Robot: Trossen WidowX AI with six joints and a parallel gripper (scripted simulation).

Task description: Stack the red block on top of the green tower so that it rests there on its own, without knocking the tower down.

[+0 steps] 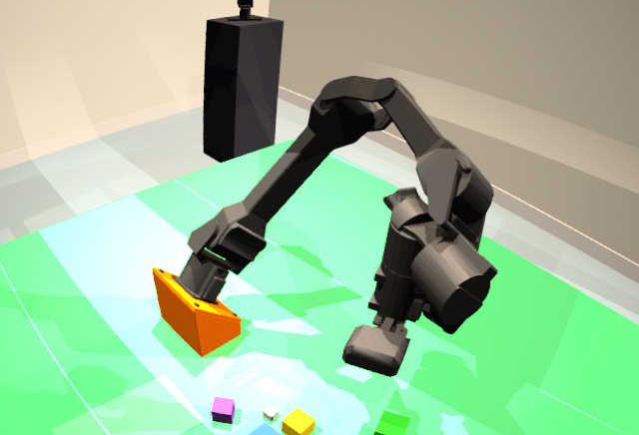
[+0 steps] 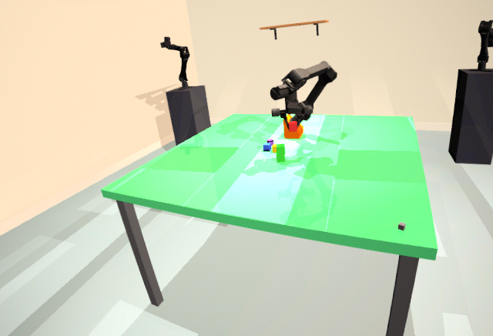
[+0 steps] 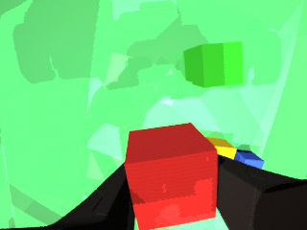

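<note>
The yellow block is 120 mm below my gripper tip, 100 mm to the right of it and 40 mm behind it. The rest, counted from my gripper tip: blue block (160 mm to the right, 120 mm below, 50 mm behind); then small white block (130 mm below, 110 mm to the right, 80 mm behind); then red block (10 mm above).
</note>
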